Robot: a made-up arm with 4 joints.
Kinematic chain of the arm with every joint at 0, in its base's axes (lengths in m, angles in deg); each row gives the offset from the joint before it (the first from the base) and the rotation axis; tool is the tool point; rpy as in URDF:
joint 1: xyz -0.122 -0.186 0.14 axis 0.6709 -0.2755 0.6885
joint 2: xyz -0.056 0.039 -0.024 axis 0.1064 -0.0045 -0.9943
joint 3: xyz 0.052 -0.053 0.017 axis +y
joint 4: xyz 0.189 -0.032 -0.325 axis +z
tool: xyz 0.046 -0.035 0.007 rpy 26 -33.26 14.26
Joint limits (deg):
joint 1: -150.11..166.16
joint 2: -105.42..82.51
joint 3: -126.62..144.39
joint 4: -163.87..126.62
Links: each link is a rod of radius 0.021 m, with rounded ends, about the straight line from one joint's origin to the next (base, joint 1, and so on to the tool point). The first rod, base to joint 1, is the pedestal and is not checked.
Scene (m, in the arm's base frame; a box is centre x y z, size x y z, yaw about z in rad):
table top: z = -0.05
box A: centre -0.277 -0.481 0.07 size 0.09 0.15 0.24 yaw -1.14
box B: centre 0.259 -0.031 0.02 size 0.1 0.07 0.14 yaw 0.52
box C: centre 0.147 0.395 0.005 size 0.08 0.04 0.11 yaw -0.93
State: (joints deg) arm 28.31 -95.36 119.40 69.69
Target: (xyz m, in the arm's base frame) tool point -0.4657 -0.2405 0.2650
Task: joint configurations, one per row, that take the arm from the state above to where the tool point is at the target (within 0.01 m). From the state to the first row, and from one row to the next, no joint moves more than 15 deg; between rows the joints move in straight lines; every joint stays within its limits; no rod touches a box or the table.
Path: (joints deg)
1: 15.56 -97.88 125.64 60.72
2: 2.80 -100.39 131.87 51.76
3: -9.95 -102.91 138.11 42.79
4: -22.71 -105.42 144.34 33.82
5: -22.97 -90.71 142.24 42.18
6: -23.22 -75.99 140.14 50.54
7: -23.48 -61.28 138.04 58.90
8: -23.74 -46.57 135.94 67.26
9: -24.00 -31.85 133.84 75.62

